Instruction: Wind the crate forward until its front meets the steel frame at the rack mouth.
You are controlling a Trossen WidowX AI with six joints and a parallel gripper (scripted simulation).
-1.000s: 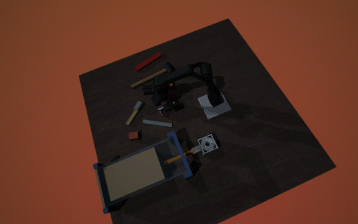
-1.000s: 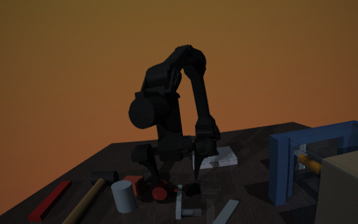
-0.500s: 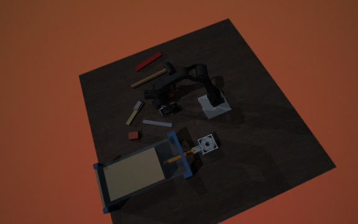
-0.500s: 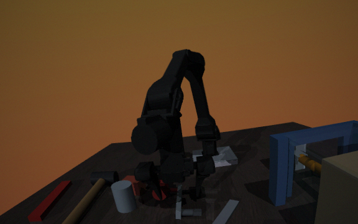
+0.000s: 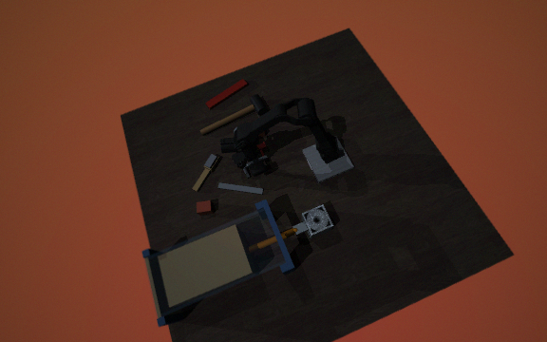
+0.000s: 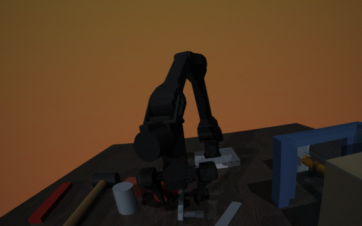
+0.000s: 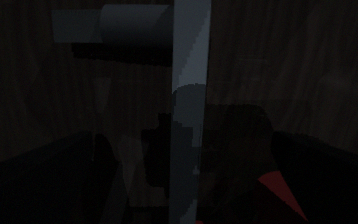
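The winch handle is 10 mm to the right of my gripper tip, 10 mm behind it and 10 mm above it. From my gripper tip the other things lie so: red knob (50 mm behind, 40 mm to the right, 10 mm above); grey flat bar (100 mm ahead, 80 mm to the left, 10 mm below); brush (210 mm ahead, 60 mm to the right, 10 mm above).
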